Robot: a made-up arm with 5 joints. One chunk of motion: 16 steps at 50 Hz.
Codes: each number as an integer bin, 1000 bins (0 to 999) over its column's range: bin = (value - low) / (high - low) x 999, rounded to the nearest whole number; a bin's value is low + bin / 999 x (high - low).
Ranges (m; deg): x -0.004..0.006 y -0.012..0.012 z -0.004..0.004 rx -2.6..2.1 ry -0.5..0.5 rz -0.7..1
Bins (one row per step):
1: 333 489 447 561 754 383
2: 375 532 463 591 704 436
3: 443 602 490 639 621 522
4: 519 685 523 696 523 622
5: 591 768 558 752 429 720
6: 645 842 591 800 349 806
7: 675 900 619 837 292 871
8: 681 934 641 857 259 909
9: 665 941 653 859 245 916
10: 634 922 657 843 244 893
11: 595 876 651 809 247 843
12: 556 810 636 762 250 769
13: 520 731 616 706 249 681
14: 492 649 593 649 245 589
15: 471 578 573 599 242 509
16: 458 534 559 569 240 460
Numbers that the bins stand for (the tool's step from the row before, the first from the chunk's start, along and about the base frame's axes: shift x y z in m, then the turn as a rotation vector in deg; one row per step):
1: -0.00067 -0.00025 -0.00042 0.039 0.255 -0.048
2: -0.00025 0.00078 -0.00029 0.180 0.205 0.042
3: 0.00043 0.00246 -0.00008 0.406 0.122 0.188
4: 0.00120 0.00446 0.00019 0.674 0.024 0.358
5: 0.00192 0.00645 0.00047 0.938 -0.071 0.525
6: 0.00246 0.00823 0.00073 1.164 -0.151 0.672
7: 0.00276 0.00962 0.00096 1.338 -0.208 0.782
8: 0.00282 0.01044 0.00113 1.432 -0.241 0.847
9: 0.00266 0.01061 0.00123 1.441 -0.255 0.859
10: 0.00235 0.01015 0.00126 1.366 -0.256 0.820
11: 0.00196 0.00905 0.00121 1.206 -0.253 0.735
12: 0.00157 0.00746 0.00109 0.985 -0.250 0.609
13: 0.00121 0.00556 0.00093 0.722 -0.251 0.459
14: 0.00092 0.00359 0.00075 0.453 -0.255 0.302
15: 0.00071 0.00189 0.00059 0.218 -0.258 0.166
16: 0.00058 0.00083 0.00048 0.077 -0.260 0.083

